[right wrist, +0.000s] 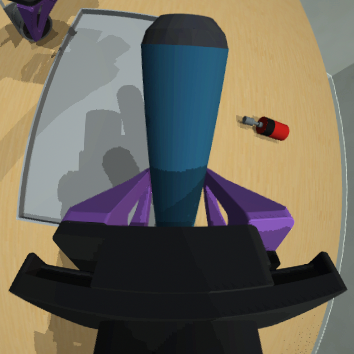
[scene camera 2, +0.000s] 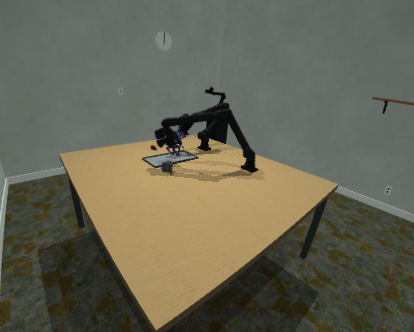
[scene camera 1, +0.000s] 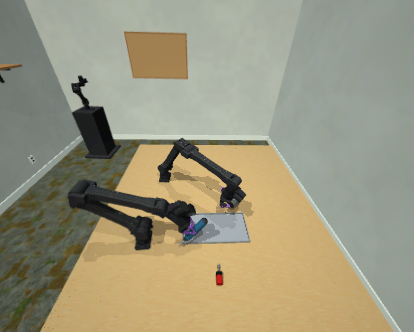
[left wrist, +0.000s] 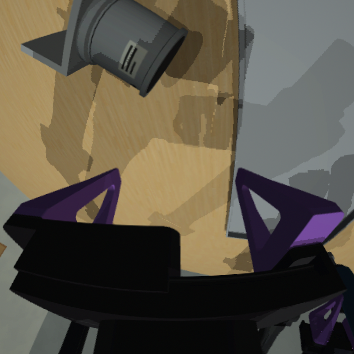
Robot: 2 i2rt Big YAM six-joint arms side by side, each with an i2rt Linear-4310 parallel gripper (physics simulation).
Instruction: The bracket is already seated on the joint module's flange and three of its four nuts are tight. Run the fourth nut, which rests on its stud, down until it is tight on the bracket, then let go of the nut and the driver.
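Seen in the pictures: left gripper, fingertip midpoint: point(right wrist: 10, 30) point(scene camera 2: 175, 155) point(scene camera 1: 222, 201) point(left wrist: 177, 174); right gripper, fingertip midpoint: point(right wrist: 177, 174) point(scene camera 2: 177, 139) point(scene camera 1: 195, 230) point(left wrist: 353, 296); left arm's base at its link origin: point(scene camera 2: 249, 169) point(scene camera 1: 165, 177); right arm's base at its link origin: point(scene camera 2: 204, 148) point(scene camera 1: 144, 240).
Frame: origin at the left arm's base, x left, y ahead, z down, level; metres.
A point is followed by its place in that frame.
Note:
The grey joint module point(left wrist: 132, 42) point(scene camera 2: 167, 167) lies on its side on the table beside the mat. The dark grey bracket point(left wrist: 47, 52) @[x -0.235, y 0.583, z -0.065 m] is at its far end in the left wrist view. The nuts and studs cannot be made out. My left gripper point(left wrist: 177, 174) @[x -0.335, y 0.481, z -0.085 m] is open and empty, above the table and mat edge, apart from the module. My right gripper point(right wrist: 177, 174) @[x -0.603, y 0.305, z -0.132 m] point(scene camera 1: 189, 229) @[x -0.603, y 0.305, z -0.132 m] is shut on a blue-handled tool point(right wrist: 182, 100) @[x -0.588, y 0.328, z -0.197 m] with a dark end cap; its thin shaft points down-left in scene camera 1. A short red-and-black driver point(scene camera 1: 219, 278) @[x -0.809, y 0.441, z -0.033 m] point(right wrist: 276, 129) @[x -0.798, y 0.433, z -0.032 m] with a grey tip lies on the table.
The grey mat point(scene camera 1: 232, 227) @[x -0.490, y 0.546, z -0.004 m] point(right wrist: 45, 190) @[x -0.431, y 0.264, z -0.004 m] point(scene camera 2: 155, 161) @[x -0.486, y 0.575, z -0.004 m] with a dark rim lies on the wooden table point(scene camera 1: 280, 280) @[x -0.803, y 0.767, z 0.000 m] point(scene camera 2: 200, 215) @[x 0.283, y 0.713, z 0.000 m], under and between the arms. The red driver is beyond the mat's edge, apart from both grippers. The right gripper and blue tool hang near one mat end.

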